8 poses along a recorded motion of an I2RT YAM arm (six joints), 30 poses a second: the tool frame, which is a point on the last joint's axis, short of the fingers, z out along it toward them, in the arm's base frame.
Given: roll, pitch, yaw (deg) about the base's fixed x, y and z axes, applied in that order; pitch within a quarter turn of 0, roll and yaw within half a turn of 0; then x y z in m.
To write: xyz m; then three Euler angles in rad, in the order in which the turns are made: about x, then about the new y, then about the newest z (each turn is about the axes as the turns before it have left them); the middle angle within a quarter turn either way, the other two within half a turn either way. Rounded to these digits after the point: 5 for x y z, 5 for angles.
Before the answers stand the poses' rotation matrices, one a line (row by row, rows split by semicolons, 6 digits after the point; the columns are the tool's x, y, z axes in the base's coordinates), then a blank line. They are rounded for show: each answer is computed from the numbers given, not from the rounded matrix.
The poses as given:
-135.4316 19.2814 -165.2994 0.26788 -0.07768 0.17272
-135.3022 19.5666 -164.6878 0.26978 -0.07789 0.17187
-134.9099 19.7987 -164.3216 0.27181 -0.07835 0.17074
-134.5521 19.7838 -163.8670 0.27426 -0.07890 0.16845
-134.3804 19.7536 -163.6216 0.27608 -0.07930 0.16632
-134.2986 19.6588 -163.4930 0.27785 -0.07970 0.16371
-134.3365 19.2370 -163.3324 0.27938 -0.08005 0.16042
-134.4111 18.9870 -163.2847 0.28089 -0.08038 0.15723
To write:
-0.913009 0.043354 0.405628; -0.239534 0.747897 -0.619091; -0.330208 -0.662397 -0.672453
-0.908804 0.039483 0.415351; -0.248829 0.747799 -0.615533; -0.334902 -0.662750 -0.669778
-0.905881 0.040174 0.421622; -0.254263 0.744552 -0.617245; -0.338717 -0.666354 -0.664262
-0.903920 0.036760 0.426119; -0.261467 0.740951 -0.618568; -0.338472 -0.670552 -0.660149
-0.902963 0.034531 0.428329; -0.265387 0.739150 -0.619053; -0.337976 -0.672655 -0.658261
-0.902900 0.032417 0.428627; -0.267571 0.738026 -0.619454; -0.336418 -0.673993 -0.657690
-0.904495 0.025307 0.425734; -0.270804 0.737099 -0.619153; -0.329476 -0.675311 -0.659849
-0.905637 0.021317 0.423517; -0.271968 0.737078 -0.618668; -0.325354 -0.675472 -0.661727

0.26788 -0.07768 0.17272 2.39749 0.41767 -3.09414
0.26978 -0.07789 0.17187 2.39837 0.42833 -3.09817
0.27181 -0.07835 0.17074 2.39287 0.43523 -3.09727
0.27426 -0.07890 0.16845 2.38870 0.44020 -3.10095
0.27608 -0.07930 0.16632 2.38688 0.44264 -3.10337
0.27785 -0.07970 0.16371 2.38612 0.44297 -3.10571
0.27938 -0.08005 0.16042 2.38800 0.43977 -3.11362
0.28089 -0.08038 0.15723 2.38981 0.43732 -3.11806

